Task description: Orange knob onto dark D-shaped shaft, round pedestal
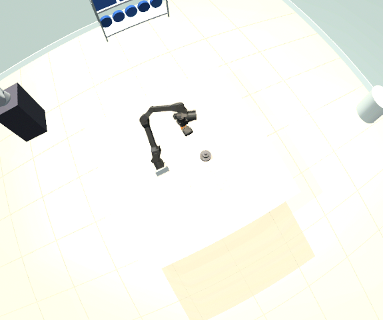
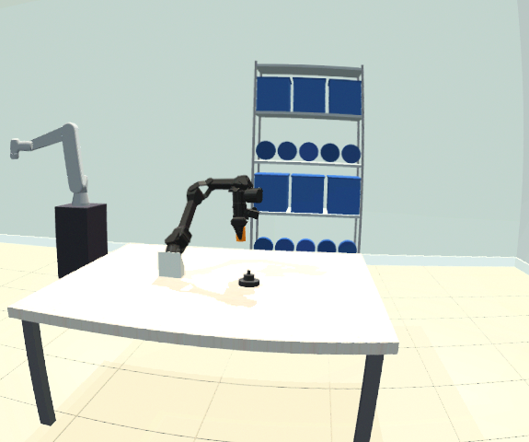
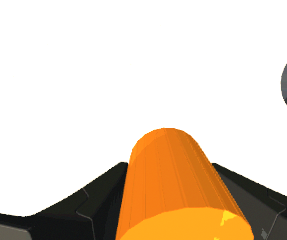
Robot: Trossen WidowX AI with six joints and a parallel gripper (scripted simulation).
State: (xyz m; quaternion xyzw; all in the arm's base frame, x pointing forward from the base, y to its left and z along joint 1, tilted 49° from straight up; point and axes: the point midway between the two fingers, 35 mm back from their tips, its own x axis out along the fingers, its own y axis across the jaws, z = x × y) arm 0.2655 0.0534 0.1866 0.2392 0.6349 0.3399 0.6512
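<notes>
Now: gripper tip 200 mm to the left of the pedestal, 110 mm above it and 80 mm short of it. Also, from my gripper tip: orange knob: 20 mm above.
</notes>
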